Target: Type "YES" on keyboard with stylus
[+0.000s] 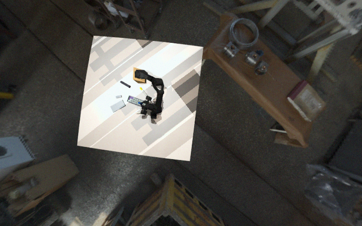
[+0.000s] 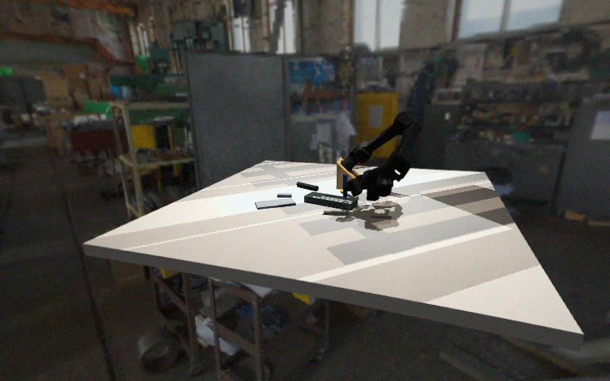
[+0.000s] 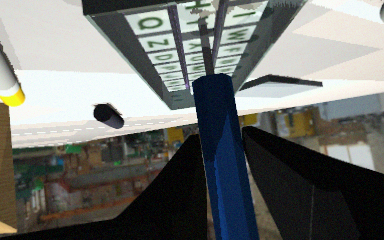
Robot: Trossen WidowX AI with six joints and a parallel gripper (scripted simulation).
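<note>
Right now the small grey block is 90 mm behind my gripper tip, 270 mm to the right of it and 60 mm below it. The rest, counted from my gripper tip: yellow-tipped stylus (150 mm behind, 60 mm below); pale pad (80 mm ahead, 140 mm to the left, 60 mm below); blue pen (10 mm below).
</note>
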